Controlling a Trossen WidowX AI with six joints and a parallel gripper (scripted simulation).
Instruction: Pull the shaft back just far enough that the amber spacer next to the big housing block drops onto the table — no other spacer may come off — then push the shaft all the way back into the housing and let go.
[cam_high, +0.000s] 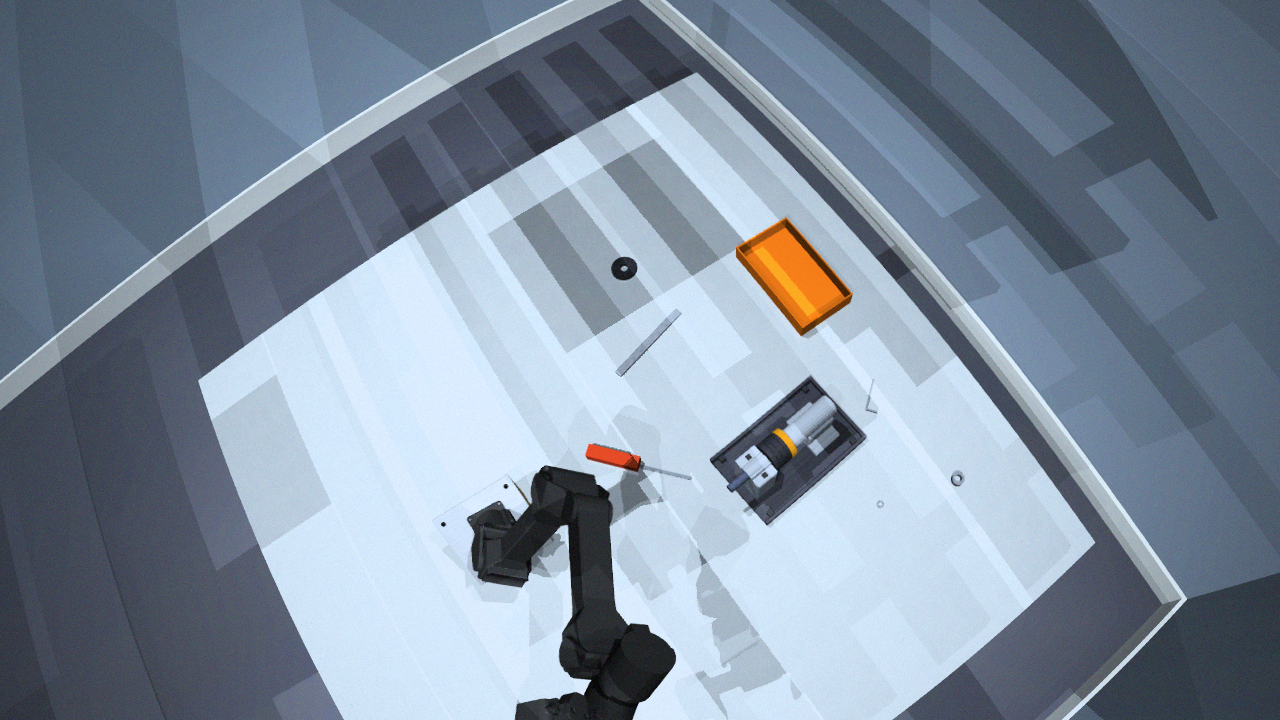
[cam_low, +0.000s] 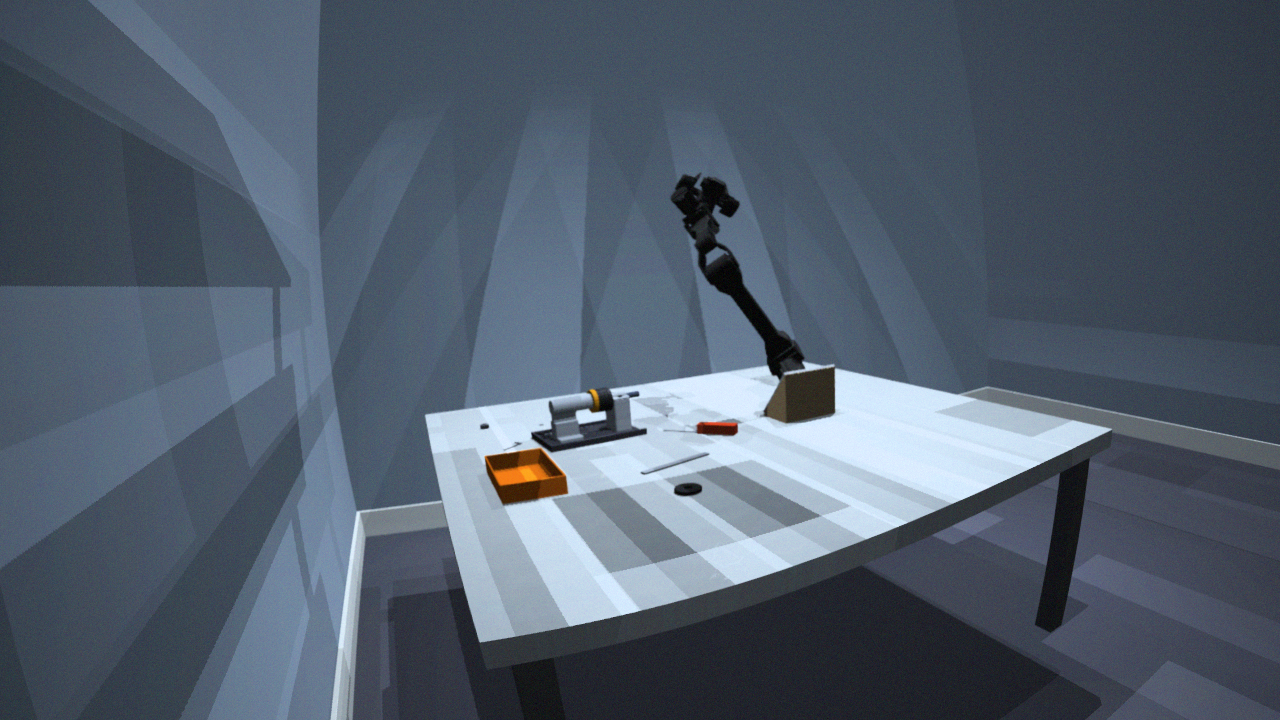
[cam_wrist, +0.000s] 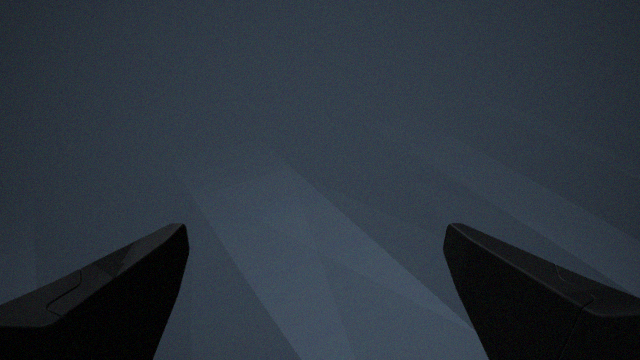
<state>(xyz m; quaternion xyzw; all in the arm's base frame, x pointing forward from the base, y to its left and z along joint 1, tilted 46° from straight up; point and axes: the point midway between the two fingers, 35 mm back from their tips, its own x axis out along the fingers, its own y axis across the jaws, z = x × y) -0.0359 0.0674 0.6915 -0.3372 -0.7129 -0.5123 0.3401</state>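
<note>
Right now the dark shaft is 480 mm ahead of my gripper tip, 340 mm to the left of it and 550 mm below it. Round my gripper tip: allen key (690 mm ahead, 330 mm to the left, 620 mm below); then amber spacer (500 mm ahead, 340 mm to the left, 550 mm below); then grey strip (430 mm ahead, 640 mm to the left, 620 mm below).
</note>
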